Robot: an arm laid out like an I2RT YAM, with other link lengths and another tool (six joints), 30 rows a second.
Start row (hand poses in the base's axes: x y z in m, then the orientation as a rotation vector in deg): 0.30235, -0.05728, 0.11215, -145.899, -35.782, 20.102
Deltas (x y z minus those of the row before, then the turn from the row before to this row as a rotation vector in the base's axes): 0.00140, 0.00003, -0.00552, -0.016, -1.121, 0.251; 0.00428, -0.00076, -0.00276, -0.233, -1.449, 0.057; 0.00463, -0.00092, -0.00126, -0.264, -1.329, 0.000; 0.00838, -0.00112, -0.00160, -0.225, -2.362, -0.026; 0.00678, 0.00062, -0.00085, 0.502, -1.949, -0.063; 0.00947, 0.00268, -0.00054, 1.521, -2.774, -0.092; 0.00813, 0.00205, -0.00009, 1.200, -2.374, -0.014; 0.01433, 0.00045, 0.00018, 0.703, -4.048, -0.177
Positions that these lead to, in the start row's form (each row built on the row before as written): 0.30375, -0.05725, 0.10663, -146.217, -36.523, 18.789; 0.30803, -0.05801, 0.10387, -146.878, -37.131, 17.076; 0.31266, -0.05893, 0.10261, -147.530, -37.619, 15.497; 0.32104, -0.06005, 0.10101, -148.427, -38.440, 12.563; 0.32782, -0.05943, 0.10016, -148.483, -39.016, 9.849; 0.33729, -0.05675, 0.09962, -147.720, -39.743, 5.685; 0.34542, -0.05470, 0.09953, -147.070, -40.437, 2.198; 0.35975, -0.05425, 0.09971, -147.154, -41.589, -3.309
